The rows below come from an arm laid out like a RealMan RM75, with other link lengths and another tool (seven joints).
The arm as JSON. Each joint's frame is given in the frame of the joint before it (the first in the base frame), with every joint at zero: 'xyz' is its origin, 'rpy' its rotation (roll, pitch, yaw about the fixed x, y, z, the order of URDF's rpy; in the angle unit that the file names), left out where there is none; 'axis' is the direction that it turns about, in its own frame. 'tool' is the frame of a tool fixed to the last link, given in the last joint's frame.
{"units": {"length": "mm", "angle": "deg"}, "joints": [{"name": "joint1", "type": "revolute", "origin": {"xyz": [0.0, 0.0, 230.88]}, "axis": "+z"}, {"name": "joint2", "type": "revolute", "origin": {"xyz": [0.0, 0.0, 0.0], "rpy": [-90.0, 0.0, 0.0]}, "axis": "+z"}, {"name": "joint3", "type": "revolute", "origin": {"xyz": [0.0, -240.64, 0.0], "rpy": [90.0, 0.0, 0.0]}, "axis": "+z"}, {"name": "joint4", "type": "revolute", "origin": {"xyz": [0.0, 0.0, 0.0], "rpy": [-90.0, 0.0, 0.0]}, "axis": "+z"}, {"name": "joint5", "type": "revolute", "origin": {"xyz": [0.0, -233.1, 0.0], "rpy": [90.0, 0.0, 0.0]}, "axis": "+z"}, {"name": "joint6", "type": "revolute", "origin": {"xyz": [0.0, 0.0, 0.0], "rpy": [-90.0, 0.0, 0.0]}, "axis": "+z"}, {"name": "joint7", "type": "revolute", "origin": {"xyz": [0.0, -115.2, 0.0], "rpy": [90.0, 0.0, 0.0]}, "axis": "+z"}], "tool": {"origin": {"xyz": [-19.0, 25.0, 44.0], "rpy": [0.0, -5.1, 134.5]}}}
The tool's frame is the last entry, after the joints.
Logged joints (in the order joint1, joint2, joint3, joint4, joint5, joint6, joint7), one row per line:
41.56 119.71 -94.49 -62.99 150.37 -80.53 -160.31
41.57 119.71 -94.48 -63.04 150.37 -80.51 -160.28
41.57 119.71 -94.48 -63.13 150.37 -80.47 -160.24
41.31 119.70 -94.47 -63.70 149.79 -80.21 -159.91
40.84 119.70 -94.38 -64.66 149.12 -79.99 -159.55
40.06 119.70 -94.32 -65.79 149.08 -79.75 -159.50
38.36 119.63 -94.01 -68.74 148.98 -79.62 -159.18
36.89 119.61 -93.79 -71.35 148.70 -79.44 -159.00
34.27 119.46 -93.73 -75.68 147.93 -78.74 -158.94
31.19 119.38 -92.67 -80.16 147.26 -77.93 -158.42
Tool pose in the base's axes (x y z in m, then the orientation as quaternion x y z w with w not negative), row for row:
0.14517 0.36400 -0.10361 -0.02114 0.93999 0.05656 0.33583
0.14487 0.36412 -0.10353 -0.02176 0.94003 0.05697 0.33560
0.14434 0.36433 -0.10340 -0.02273 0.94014 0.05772 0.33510
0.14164 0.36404 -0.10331 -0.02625 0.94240 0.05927 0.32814
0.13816 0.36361 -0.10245 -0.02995 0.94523 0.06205 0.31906
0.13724 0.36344 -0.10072 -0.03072 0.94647 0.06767 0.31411
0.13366 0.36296 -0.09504 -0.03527 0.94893 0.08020 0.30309
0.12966 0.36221 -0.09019 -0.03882 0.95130 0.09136 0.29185
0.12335 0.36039 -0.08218 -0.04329 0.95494 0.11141 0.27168
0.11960 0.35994 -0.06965 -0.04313 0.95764 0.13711 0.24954
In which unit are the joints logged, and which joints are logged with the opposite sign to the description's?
The joints are logged in degrees. Opposite sign: joint5, joint7.
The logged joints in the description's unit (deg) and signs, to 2 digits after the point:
41.56 119.71 -94.49 -62.99 -150.37 -80.53 160.31
41.57 119.71 -94.48 -63.04 -150.37 -80.51 160.28
41.57 119.71 -94.48 -63.13 -150.37 -80.47 160.24
41.31 119.70 -94.47 -63.70 -149.79 -80.21 159.91
40.84 119.70 -94.38 -64.66 -149.12 -79.99 159.55
40.06 119.70 -94.32 -65.79 -149.08 -79.75 159.50
38.36 119.63 -94.01 -68.74 -148.98 -79.62 159.18
36.89 119.61 -93.79 -71.35 -148.70 -79.44 159.00
34.27 119.46 -93.73 -75.68 -147.93 -78.74 158.94
31.19 119.38 -92.67 -80.16 -147.26 -77.93 158.42

